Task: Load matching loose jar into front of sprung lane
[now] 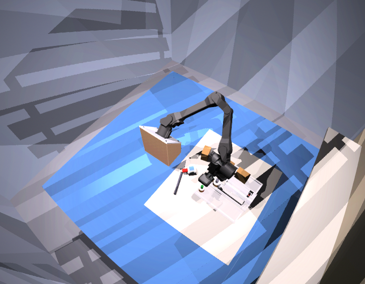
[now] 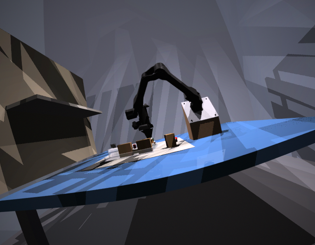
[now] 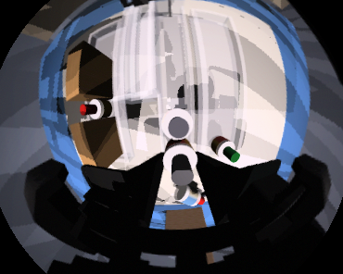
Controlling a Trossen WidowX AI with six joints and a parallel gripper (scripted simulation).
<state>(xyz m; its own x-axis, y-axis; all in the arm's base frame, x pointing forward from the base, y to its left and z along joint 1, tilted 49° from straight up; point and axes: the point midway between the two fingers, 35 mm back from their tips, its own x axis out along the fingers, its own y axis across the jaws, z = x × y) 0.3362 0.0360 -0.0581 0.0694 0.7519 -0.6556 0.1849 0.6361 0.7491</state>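
My gripper tip is 140 mm short of the clear pusher lane and 30 mm above it. From my gripper tip the other things lie so: brown box 100 mm behind, 130 mm to the left, 20 mm below; then dark rod 150 mm behind, 100 mm to the right, 40 mm below.
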